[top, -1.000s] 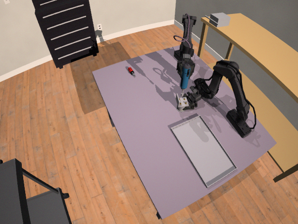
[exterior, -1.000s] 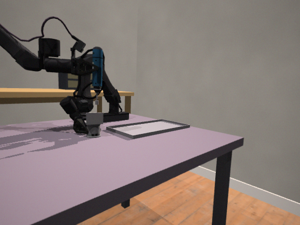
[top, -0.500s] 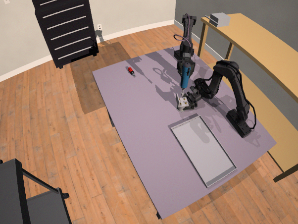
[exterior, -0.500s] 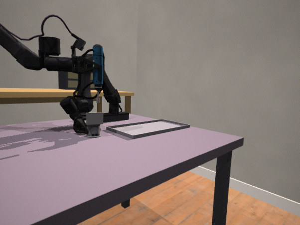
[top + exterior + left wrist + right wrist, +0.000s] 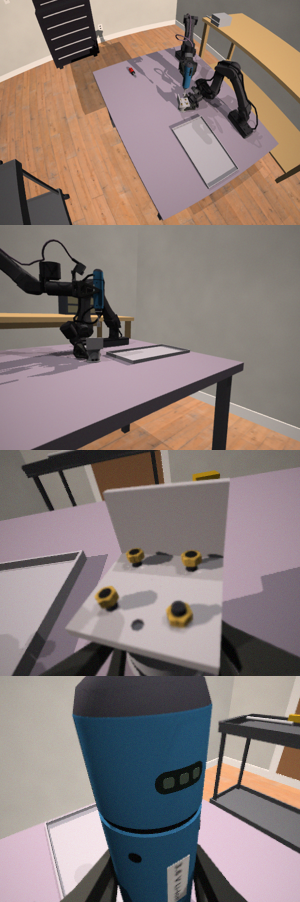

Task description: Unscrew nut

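Note:
My left gripper is now 10 mm below the joint module. From my left hand the other things lie so: shallow tray (30 mm ahead, 320 mm to the left, 20 mm below); then white L-shaped bracket (50 mm above); then socket (20 mm ahead, 10 mm to the left, 150 mm above).

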